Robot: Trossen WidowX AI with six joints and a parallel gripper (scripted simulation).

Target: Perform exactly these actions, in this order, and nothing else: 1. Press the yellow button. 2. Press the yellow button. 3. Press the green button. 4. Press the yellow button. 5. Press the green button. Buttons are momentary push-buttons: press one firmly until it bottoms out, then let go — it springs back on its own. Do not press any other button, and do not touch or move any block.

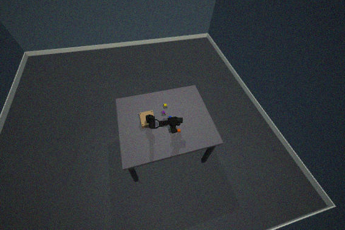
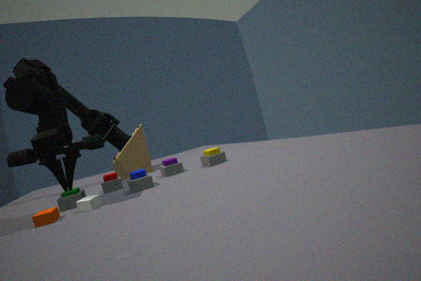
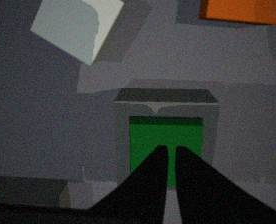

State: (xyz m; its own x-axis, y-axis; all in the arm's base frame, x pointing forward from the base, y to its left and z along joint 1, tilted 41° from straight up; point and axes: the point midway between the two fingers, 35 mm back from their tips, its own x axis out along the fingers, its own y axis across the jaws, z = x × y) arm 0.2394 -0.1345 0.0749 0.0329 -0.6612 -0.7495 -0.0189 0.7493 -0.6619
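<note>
Now: the green button right at my gripper tip. Also, from my gripper tip: orange block: 70 mm ahead, 30 mm to the right, 20 mm below; then red button: 90 mm to the left, 70 mm behind; then white block: 60 mm ahead, 50 mm to the left, 20 mm below.
</note>
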